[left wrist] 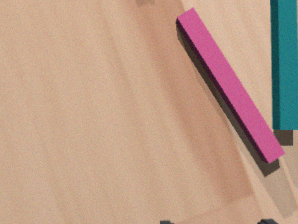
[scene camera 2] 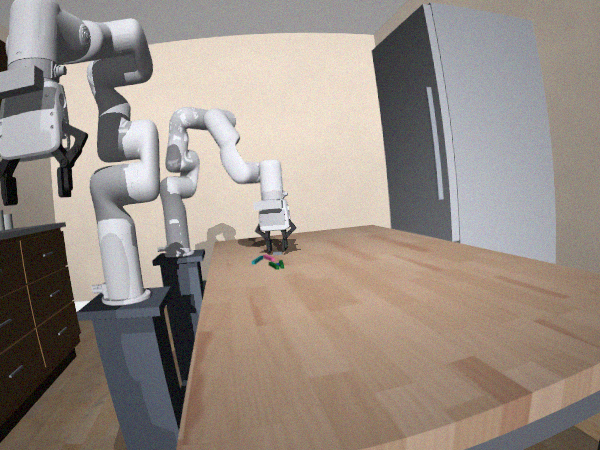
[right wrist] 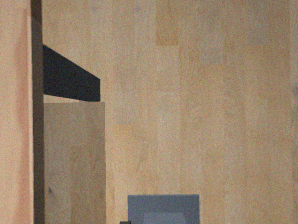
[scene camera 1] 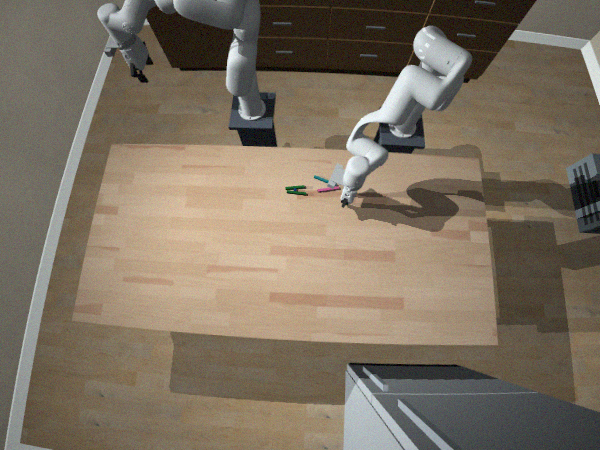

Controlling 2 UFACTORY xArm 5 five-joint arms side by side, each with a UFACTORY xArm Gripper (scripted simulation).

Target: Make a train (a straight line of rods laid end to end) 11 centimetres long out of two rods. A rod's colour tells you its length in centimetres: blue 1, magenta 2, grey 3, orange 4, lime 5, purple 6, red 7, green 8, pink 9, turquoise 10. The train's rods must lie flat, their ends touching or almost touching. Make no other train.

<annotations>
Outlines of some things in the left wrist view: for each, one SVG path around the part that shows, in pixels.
A pink rod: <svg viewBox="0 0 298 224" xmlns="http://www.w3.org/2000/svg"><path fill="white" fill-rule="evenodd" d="M189 9L177 17L175 24L260 159L266 163L273 162L285 154L284 150L195 9Z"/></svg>
</annotations>
